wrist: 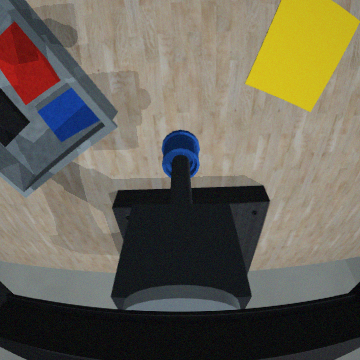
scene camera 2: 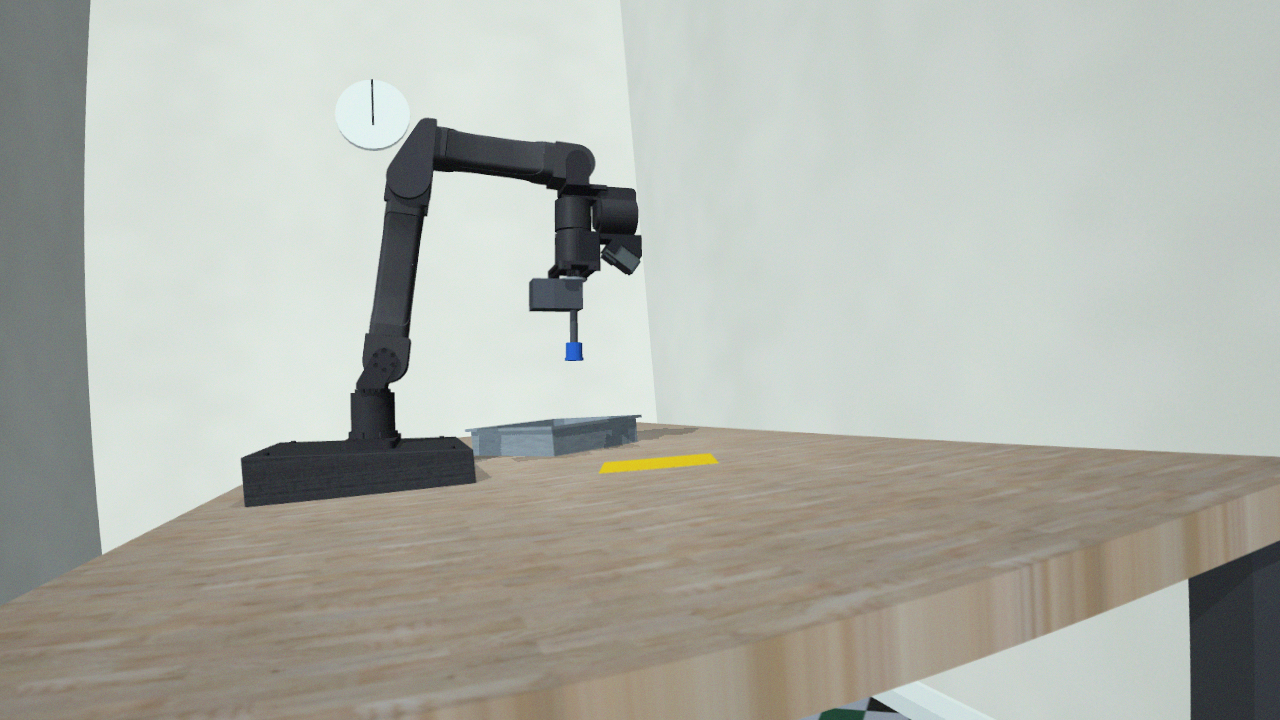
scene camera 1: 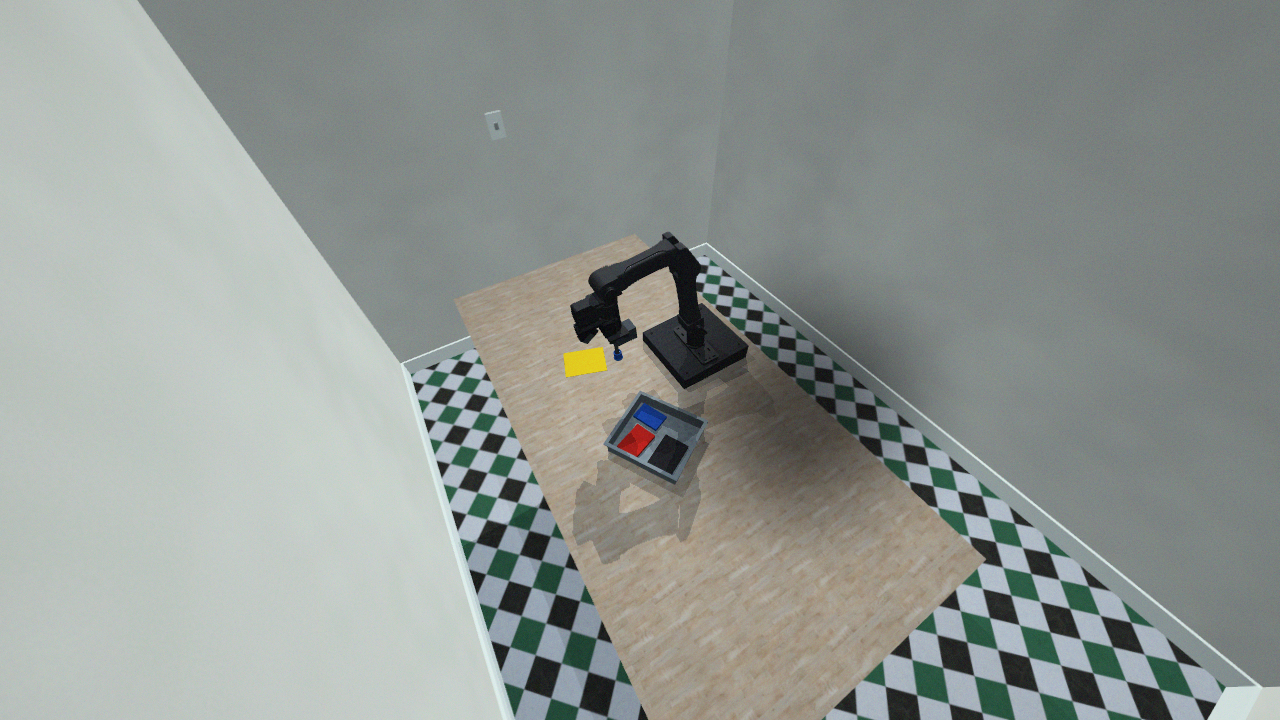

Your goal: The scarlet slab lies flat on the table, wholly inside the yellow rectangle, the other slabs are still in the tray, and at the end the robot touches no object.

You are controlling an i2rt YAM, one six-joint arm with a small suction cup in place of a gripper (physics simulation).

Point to a grey tray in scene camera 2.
At 553,437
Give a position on a yellow rectangle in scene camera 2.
677,461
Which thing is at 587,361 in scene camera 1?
A yellow rectangle.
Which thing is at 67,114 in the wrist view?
A blue slab.
